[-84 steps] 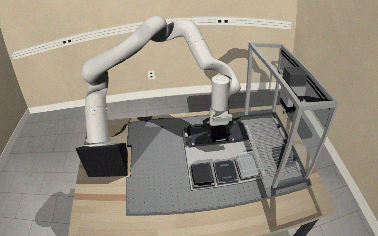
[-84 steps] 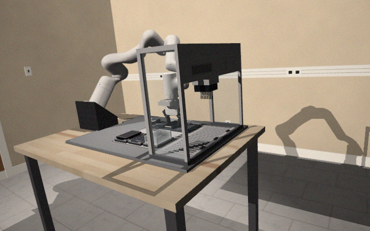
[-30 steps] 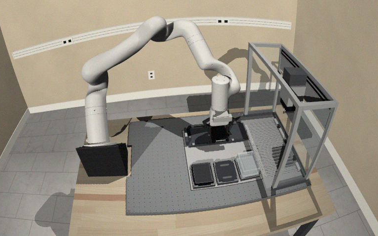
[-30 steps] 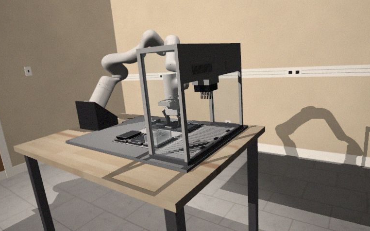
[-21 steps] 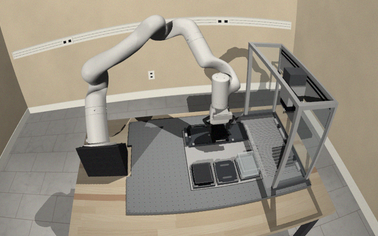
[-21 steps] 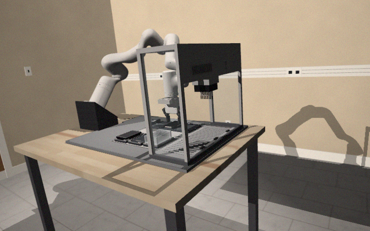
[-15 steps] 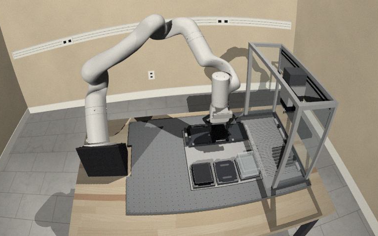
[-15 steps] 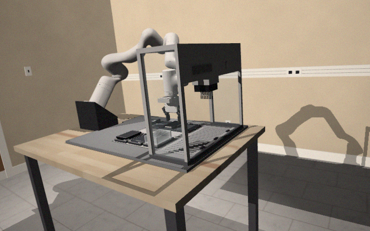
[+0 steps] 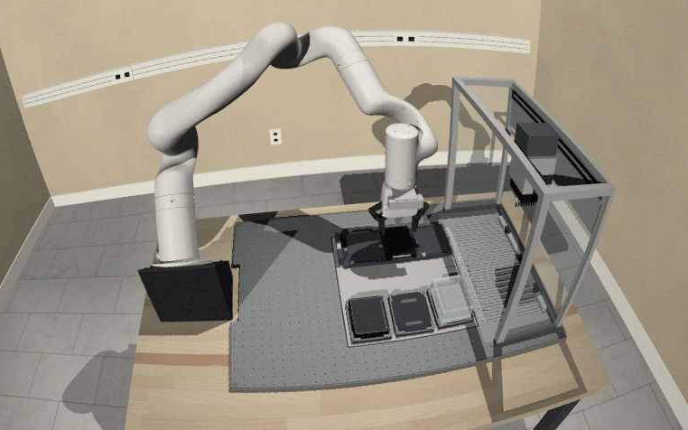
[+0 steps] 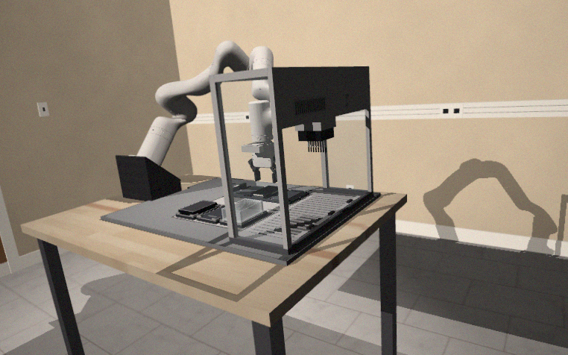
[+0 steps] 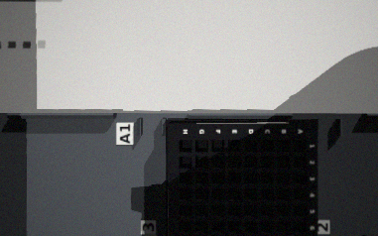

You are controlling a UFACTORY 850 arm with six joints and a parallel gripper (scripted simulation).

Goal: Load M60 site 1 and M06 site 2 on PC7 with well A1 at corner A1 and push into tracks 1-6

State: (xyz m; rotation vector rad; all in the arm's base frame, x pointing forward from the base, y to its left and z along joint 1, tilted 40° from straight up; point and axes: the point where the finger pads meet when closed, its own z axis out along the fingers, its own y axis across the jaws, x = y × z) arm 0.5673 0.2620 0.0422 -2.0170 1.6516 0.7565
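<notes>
Right now my hand is 6 cm above the plate carrier PC7 and 1 cm past it. The rest, counted from my hand: nest S1: 28 cm to the right, 8 cm behind, 7 cm below; clear deep-well block M09: 24 cm to the right, 13 cm ahead, 4 cm below; nest S2: 26 cm to the right, 7 cm below, 3 cm ahead.
</notes>
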